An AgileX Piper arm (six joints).
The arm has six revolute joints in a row. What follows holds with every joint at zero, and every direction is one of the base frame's.
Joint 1 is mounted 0.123 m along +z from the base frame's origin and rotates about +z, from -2.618 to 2.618 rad.
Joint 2 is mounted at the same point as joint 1 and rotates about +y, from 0 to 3.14 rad.
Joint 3 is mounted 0.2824 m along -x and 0.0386 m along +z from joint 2 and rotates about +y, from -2.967 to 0 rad.
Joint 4 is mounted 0.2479 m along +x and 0.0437 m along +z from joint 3 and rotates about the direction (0.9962, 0, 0.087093), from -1.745 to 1.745 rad.
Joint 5 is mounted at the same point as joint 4 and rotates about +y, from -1.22 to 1.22 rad.
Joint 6 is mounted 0.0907 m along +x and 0.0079 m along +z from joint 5 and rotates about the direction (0.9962, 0, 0.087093), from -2.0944 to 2.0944 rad.
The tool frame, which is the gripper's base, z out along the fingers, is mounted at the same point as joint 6; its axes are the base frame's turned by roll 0, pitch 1.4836 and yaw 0 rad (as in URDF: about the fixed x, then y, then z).
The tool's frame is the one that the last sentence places.
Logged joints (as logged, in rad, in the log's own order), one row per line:
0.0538 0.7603 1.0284 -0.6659 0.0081 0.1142
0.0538 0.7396 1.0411 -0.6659 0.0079 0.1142
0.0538 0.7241 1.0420 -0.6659 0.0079 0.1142
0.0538 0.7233 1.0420 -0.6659 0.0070 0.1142
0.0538 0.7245 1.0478 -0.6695 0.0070 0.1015
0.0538 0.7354 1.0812 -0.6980 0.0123 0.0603
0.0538 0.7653 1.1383 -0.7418 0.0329 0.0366
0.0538 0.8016 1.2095 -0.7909 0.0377 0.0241
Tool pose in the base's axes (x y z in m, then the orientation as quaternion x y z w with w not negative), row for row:
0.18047 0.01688 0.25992 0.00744 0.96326 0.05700 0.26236
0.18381 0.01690 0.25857 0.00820 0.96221 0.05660 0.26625
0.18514 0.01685 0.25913 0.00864 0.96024 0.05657 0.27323
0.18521 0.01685 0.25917 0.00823 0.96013 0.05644 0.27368
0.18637 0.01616 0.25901 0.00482 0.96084 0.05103 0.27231
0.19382 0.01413 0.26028 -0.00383 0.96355 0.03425 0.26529
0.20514 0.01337 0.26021 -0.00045 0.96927 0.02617 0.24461
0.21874 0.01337 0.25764 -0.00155 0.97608 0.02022 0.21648
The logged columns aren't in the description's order. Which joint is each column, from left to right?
Columns, left to right: joint 1, joint 5, joint 2, joint 3, joint 6, joint 4.
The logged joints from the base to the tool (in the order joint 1, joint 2, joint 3, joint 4, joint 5, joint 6), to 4 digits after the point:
0.0538 1.0284 -0.6659 0.1142 0.7603 0.0081
0.0538 1.0411 -0.6659 0.1142 0.7396 0.0079
0.0538 1.0420 -0.6659 0.1142 0.7241 0.0079
0.0538 1.0420 -0.6659 0.1142 0.7233 0.0070
0.0538 1.0478 -0.6695 0.1015 0.7245 0.0070
0.0538 1.0812 -0.6980 0.0603 0.7354 0.0123
0.0538 1.1383 -0.7418 0.0366 0.7653 0.0329
0.0538 1.2095 -0.7909 0.0241 0.8016 0.0377

